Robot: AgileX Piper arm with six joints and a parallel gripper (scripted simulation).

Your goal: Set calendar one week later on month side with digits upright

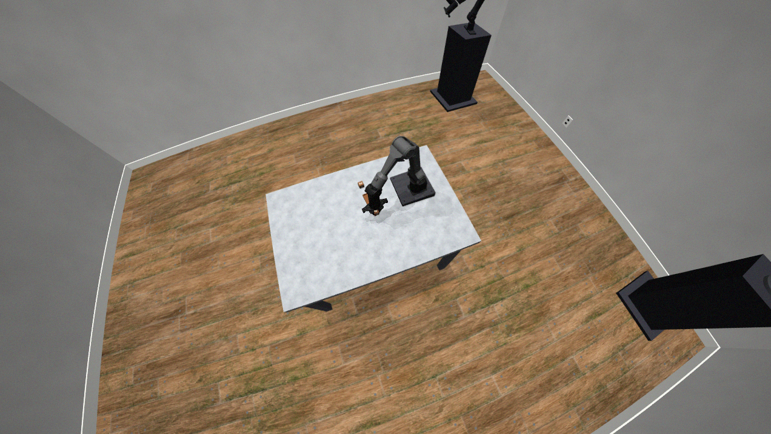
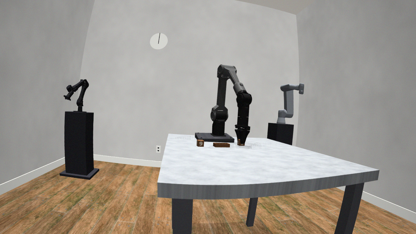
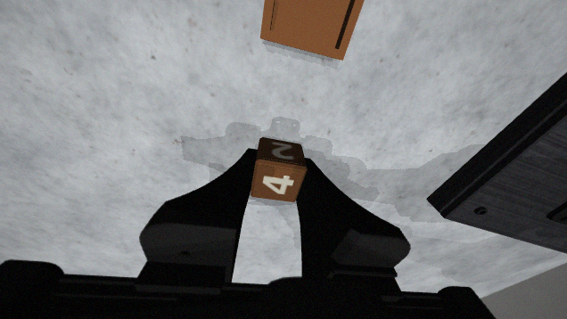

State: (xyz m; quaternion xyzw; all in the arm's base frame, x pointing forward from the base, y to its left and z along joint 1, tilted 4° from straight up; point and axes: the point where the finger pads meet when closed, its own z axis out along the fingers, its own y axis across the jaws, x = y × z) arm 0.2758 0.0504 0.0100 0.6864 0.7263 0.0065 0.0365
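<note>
My hand is 1 cm short of the tray, 11 cm to the left of it and 1 cm above it. Round my hand: brown cube: right at my hand.
</note>
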